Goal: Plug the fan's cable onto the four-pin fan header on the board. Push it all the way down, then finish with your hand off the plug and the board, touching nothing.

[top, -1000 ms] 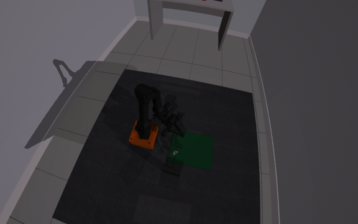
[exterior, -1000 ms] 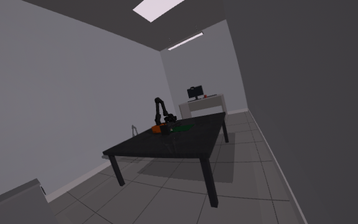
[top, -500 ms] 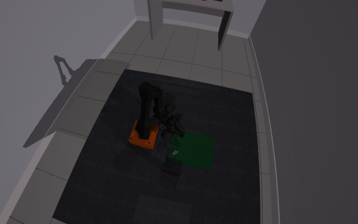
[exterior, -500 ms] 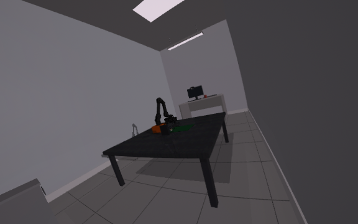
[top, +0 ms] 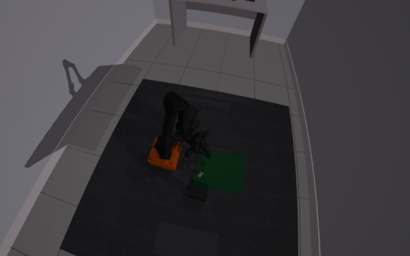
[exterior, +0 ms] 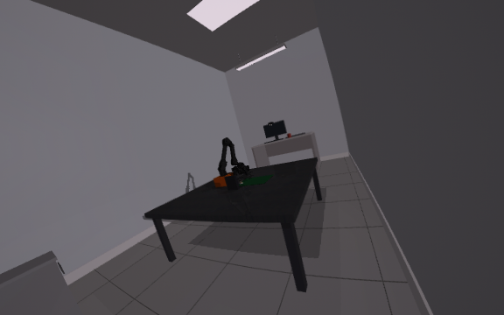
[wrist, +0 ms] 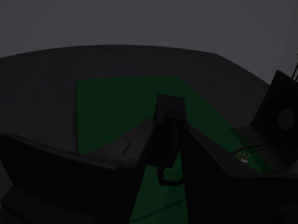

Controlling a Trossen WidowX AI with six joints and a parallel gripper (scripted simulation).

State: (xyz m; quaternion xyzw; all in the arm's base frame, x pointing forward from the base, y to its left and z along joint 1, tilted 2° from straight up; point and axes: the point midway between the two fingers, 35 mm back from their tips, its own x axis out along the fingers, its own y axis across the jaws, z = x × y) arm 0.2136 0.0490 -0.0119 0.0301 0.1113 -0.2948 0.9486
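The green board lies 100 mm below my gripper tip, 90 mm ahead of it and 70 mm to the right of it. From my gripper tip the other things lie so: black fan: 230 mm to the right, 50 mm behind, 20 mm below; then black plug: 10 mm below.
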